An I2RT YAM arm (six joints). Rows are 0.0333 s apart.
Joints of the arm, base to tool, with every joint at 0 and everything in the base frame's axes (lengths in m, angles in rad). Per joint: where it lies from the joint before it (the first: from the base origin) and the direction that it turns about. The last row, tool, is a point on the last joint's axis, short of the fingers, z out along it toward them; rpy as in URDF.
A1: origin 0 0 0.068 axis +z
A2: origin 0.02 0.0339 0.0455 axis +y
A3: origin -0.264 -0.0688 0 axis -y
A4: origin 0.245 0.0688 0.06 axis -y
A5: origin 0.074 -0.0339 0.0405 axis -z
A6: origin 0.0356 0 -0.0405 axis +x
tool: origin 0 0 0 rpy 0 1.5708 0
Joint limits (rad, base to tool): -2.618..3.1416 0..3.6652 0..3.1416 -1.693..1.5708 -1.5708..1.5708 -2.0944..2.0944
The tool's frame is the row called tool.
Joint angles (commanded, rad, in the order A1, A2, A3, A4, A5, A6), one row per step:
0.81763, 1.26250, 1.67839, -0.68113, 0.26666, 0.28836
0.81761, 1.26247, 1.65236, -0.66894, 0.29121, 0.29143
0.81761, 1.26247, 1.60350, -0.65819, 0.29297, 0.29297
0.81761, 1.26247, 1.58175, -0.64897, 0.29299, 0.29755
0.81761, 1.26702, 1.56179, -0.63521, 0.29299, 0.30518
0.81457, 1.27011, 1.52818, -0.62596, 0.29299, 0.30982
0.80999, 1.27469, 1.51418, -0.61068, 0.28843, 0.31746
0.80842, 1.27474, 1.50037, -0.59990, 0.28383, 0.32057
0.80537, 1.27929, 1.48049, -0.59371, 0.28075, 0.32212
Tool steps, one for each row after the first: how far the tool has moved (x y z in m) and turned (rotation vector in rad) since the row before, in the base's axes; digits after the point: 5 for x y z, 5 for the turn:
0.00287, 0.00182, -0.00663, -0.01203, 0.00613, -0.02446
0.00400, 0.00418, -0.01406, -0.02687, 0.02641, -0.00212
0.00173, 0.00185, -0.00590, -0.00534, 0.01069, -0.00141
0.00272, 0.00290, -0.00601, -0.00152, 0.01088, -0.00240
0.00352, 0.00258, -0.01059, -0.01617, 0.02092, -0.00458
0.00299, 0.00161, -0.00413, 0.00502, 0.00691, -0.00297
0.00123, 0.00091, -0.00344, 0.00148, 0.00474, 0.00163
0.00267, 0.00175, -0.00703, -0.01111, 0.01415, -0.00075

